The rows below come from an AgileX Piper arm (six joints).
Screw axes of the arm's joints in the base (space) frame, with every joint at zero. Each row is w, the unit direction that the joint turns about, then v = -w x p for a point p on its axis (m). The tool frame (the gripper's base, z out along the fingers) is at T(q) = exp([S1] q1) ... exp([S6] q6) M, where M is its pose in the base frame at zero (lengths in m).
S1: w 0 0 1 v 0 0 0
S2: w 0 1 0 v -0.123 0 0
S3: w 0 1 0 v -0.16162 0 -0.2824
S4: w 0.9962 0 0.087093 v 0 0.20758 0
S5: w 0 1 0 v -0.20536 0 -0.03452
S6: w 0.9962 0 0.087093 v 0 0.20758 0
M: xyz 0.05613 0 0.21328 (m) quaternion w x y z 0.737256 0 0.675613 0
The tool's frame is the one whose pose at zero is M.
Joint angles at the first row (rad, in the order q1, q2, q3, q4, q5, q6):
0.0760 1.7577 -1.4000 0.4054 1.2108 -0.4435
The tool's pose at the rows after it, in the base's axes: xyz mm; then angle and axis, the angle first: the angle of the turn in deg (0 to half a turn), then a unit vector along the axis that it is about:
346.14 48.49 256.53 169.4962 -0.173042 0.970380 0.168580
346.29 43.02 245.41 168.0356 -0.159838 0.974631 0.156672
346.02 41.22 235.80 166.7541 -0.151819 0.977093 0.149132
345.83 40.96 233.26 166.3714 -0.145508 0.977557 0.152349
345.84 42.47 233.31 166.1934 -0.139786 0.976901 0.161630
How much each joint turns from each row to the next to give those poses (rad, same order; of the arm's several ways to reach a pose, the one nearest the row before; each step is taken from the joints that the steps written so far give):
-0.0280 -0.0031 0.0311 -0.0132 -0.0543 -0.0001
-0.0104 -0.0016 0.0465 -0.0103 -0.0732 0.0000
-0.0016 0.0000 0.0398 -0.0021 -0.0645 -0.0021
-0.0022 0.0000 0.0118 0.0117 -0.0170 0.0000
0.0000 0.0000 0.0023 0.0219 -0.0018 0.0000

